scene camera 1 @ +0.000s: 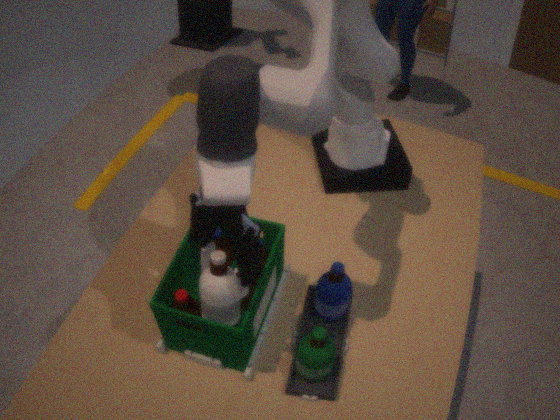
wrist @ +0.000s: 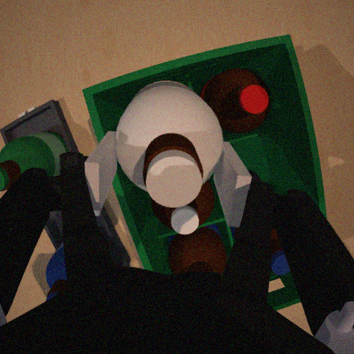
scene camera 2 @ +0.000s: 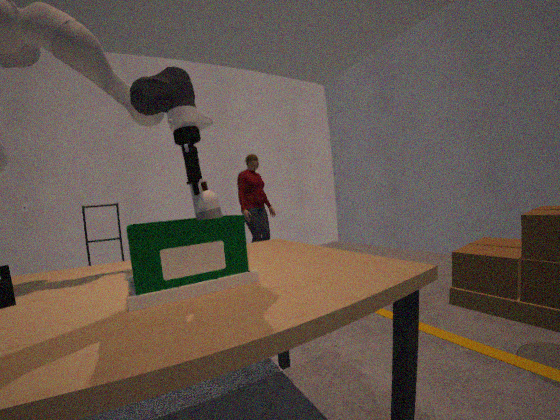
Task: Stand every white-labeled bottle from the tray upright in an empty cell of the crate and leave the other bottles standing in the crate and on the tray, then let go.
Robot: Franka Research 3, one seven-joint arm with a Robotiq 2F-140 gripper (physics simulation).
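Observation:
My gripper [scene camera 1: 222, 270] [scene camera 2: 197, 199] [wrist: 166, 155] is shut on a white bottle [scene camera 1: 219, 296] [scene camera 2: 209, 202] [wrist: 165, 112] with a white cap and brown neck. It holds the bottle nearly upright over the near end of the green crate [scene camera 1: 200, 327] [scene camera 2: 144, 257] [wrist: 306, 127]; in scene camera 2 much of the bottle shows above the rim. A red-capped brown bottle [scene camera 1: 182, 299] [wrist: 225, 100] stands in the neighbouring corner cell. A brown bottle with a whitish cap [wrist: 185, 220] and another brown bottle [wrist: 196, 250] stand behind. The bottle's base is hidden.
The dark tray [scene camera 1: 312, 390] [wrist: 57, 115] beside the crate bears a blue bottle [scene camera 1: 333, 295] [wrist: 56, 270] and a green bottle [scene camera 1: 316, 356] [wrist: 30, 155]. A blue cap [wrist: 281, 263] shows in the crate's far part. The crate's walls surround the cells.

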